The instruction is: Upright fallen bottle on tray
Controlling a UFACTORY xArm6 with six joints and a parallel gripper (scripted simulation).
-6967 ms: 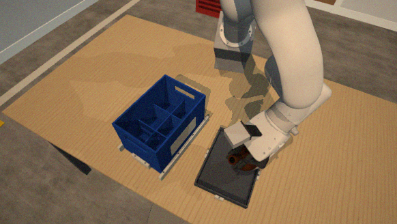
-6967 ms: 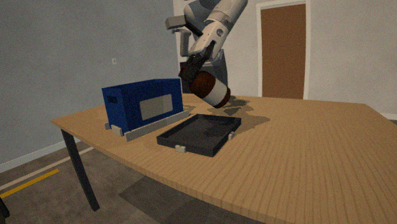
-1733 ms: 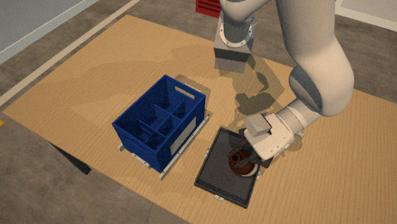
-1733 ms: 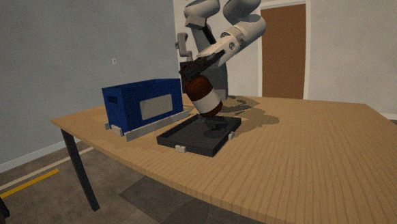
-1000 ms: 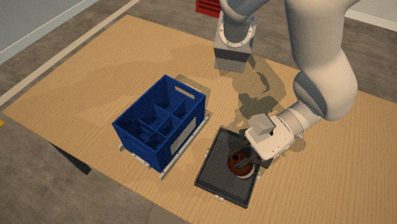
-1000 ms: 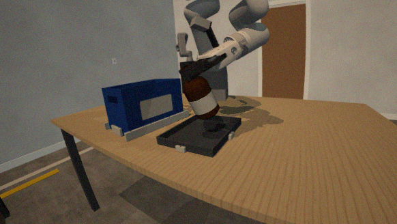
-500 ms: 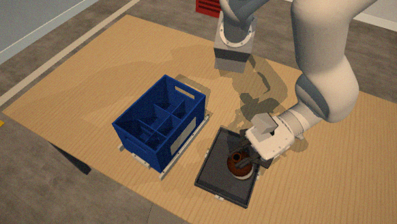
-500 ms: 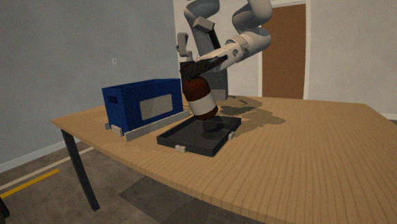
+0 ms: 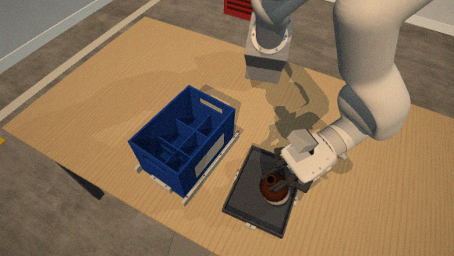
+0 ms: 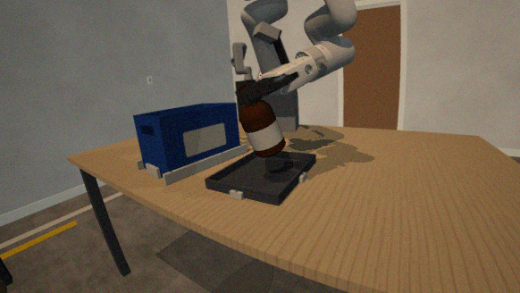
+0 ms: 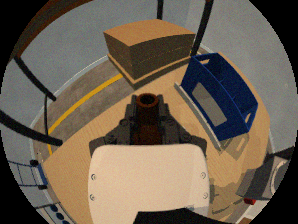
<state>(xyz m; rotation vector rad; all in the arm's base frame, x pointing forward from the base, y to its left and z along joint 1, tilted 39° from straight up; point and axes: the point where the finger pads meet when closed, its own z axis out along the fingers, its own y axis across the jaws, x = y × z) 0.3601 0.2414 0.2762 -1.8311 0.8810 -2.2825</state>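
The brown bottle is 10 mm behind my hand, 10 mm to the left of it and 50 mm below it. Also, from my hand: tray (60 mm behind, 30 mm to the right, 200 mm below); then blue crate (20 mm ahead, 300 mm to the right, 130 mm below).
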